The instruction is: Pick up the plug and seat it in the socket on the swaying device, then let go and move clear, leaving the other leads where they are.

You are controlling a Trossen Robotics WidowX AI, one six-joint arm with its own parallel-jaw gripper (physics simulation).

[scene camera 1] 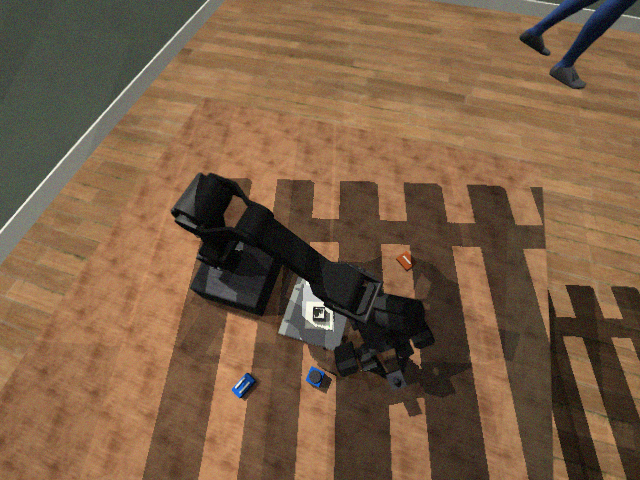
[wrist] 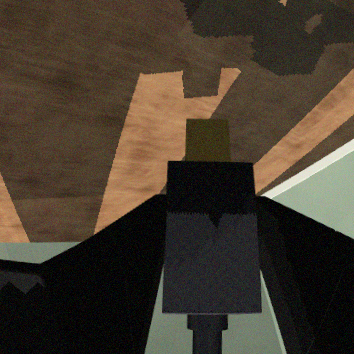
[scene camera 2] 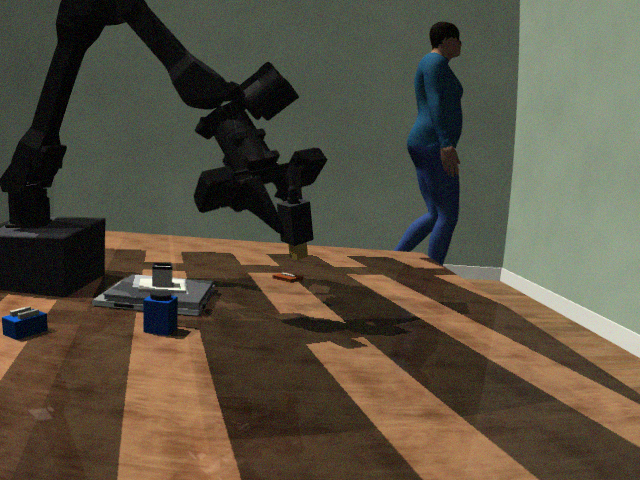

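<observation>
The plug, a dark grey block with a yellow tip, is in the air, tip pointing down in scene camera 2. My gripper is shut on it; in the wrist view a finger lies against each side. The device is a flat grey slab on the table near the arm's base. Its socket stands up from a white patch, opening upward. The plug is right of the device, apart from it. The arm partly covers the slab in scene camera 1.
A blue block with a black round top stands near the device. A blue block with pale bars lies farther left. An orange piece lies at the right. The black base box borders the device.
</observation>
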